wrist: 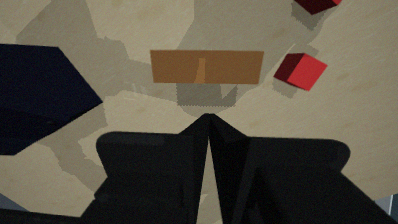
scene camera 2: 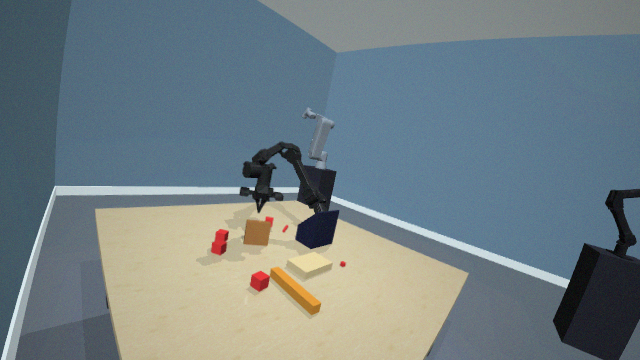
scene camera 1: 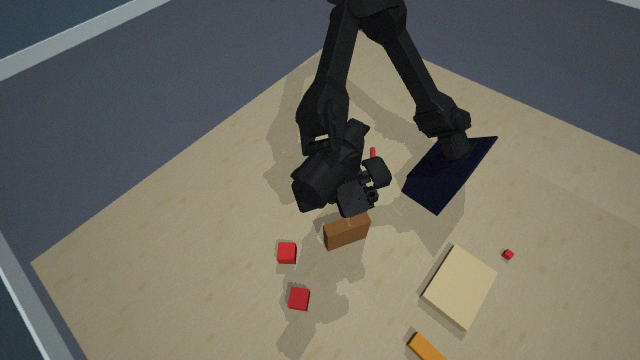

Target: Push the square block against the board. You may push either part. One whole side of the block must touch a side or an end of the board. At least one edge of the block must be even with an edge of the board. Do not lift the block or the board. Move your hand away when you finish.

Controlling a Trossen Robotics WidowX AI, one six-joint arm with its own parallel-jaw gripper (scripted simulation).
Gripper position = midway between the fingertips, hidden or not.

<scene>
My gripper [scene camera 1: 339,203] is shut and holds nothing. I also see a brown block [scene camera 1: 344,231] and a long orange board [scene camera 2: 296,291].
The brown block also shows in the wrist view [wrist: 168,66]. My gripper also shows in the wrist view [wrist: 208,118]. The wrist view misses the long orange board: it is out of frame.
</scene>
